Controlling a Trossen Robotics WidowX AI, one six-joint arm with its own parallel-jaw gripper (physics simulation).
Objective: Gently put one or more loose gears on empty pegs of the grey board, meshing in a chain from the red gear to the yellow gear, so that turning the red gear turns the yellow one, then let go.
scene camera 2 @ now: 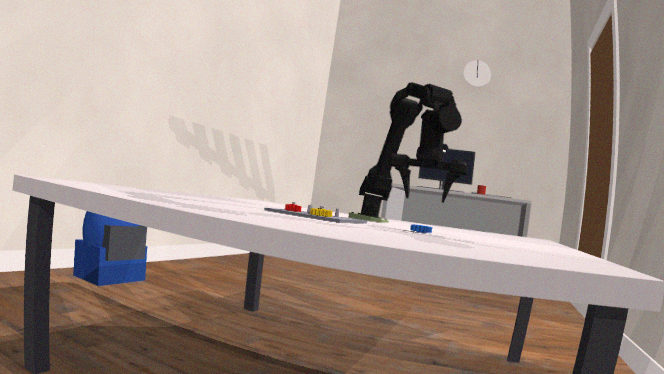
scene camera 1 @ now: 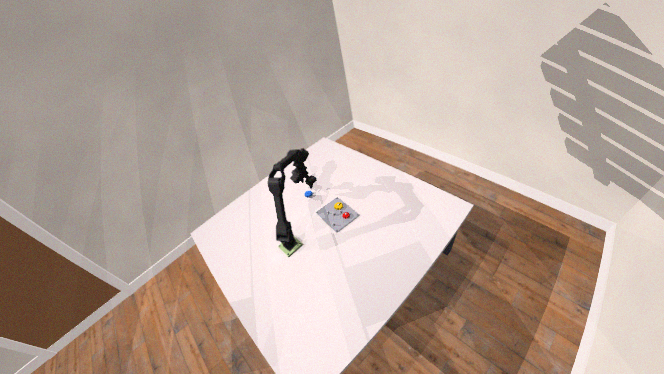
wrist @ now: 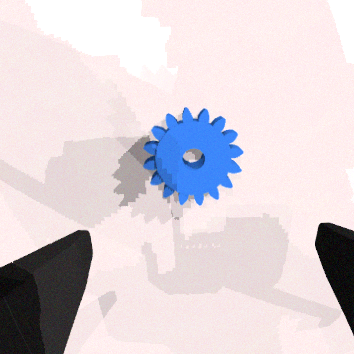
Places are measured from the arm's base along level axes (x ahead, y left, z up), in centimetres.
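Pixels of known places: gripper, fingertip midpoint: (scene camera 2: 425, 200) (scene camera 1: 307, 185) (wrist: 207, 240); arm's base at its link origin: (scene camera 2: 369, 216) (scene camera 1: 290, 244).
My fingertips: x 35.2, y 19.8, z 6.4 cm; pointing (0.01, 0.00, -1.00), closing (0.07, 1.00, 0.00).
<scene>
Ahead of a thing's pixels: the offset from my fingertips to its top centre.
A loose blue gear {dx -1.4, dy -0.1, dz -6.0 cm} (scene camera 1: 308, 194) (scene camera 2: 421, 228) (wrist: 175, 150) lies flat on the table beside the grey board, its centre hole facing up. The grey board {dx -3.3, dy -27.0, dz -4.7 cm} (scene camera 1: 326, 213) (scene camera 2: 350, 220) lies flat and carries a red gear {dx -1.8, dy -33.0, dz -5.2 cm} (scene camera 1: 346, 215) (scene camera 2: 293, 207) and a yellow gear (scene camera 1: 338, 205) (scene camera 2: 321, 212), which stand apart. Several bare pegs show on the board in the first scene view. My gripper (scene camera 2: 426, 197) (wrist: 207, 240) is open and empty, pointing down above the table near the blue gear. In the wrist view the gear shows beyond the fingertips, between their two lines.
The arm's base stands on a green plate (scene camera 1: 298, 247) (scene camera 2: 369, 217) on the white table (scene camera 1: 300, 310) (scene camera 2: 200, 230), near the board. In the background are a cabinet with a monitor (scene camera 2: 462, 165) and a red cup (scene camera 2: 481, 189). A blue object (scene camera 2: 87, 270) stands on the floor behind the table.
</scene>
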